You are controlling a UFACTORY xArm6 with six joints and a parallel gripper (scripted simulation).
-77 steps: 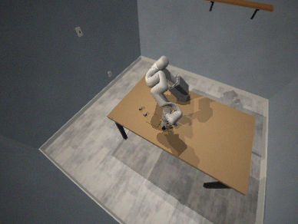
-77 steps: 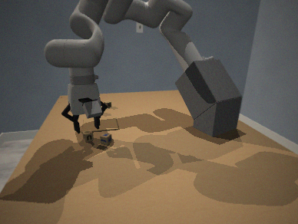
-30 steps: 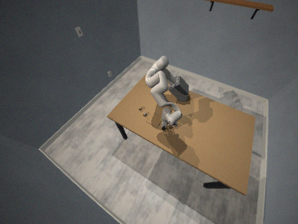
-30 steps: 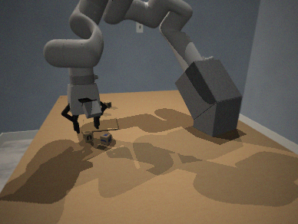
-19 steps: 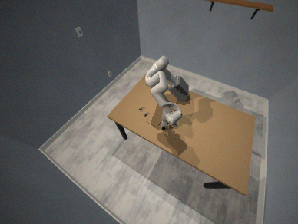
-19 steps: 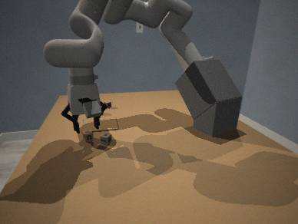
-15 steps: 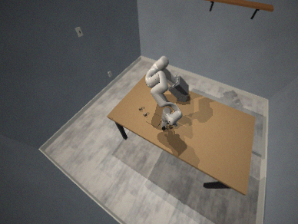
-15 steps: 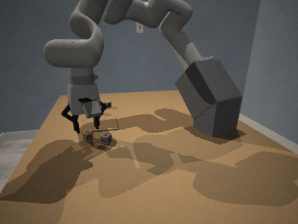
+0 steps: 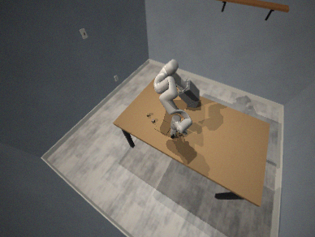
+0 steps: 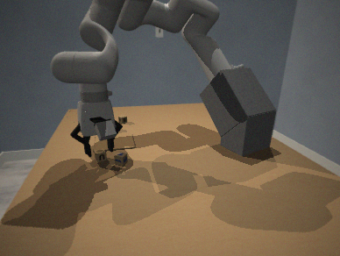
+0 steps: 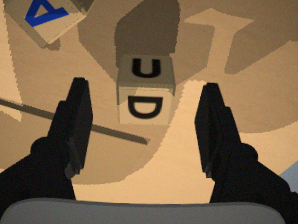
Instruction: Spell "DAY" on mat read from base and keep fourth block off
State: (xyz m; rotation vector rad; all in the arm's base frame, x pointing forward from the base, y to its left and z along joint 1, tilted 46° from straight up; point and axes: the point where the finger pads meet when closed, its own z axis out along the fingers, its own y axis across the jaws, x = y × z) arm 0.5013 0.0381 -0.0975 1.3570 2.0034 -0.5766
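The thin tan mat lies 13 cm to the right of my hand, 5 cm behind it and 4 cm below it.
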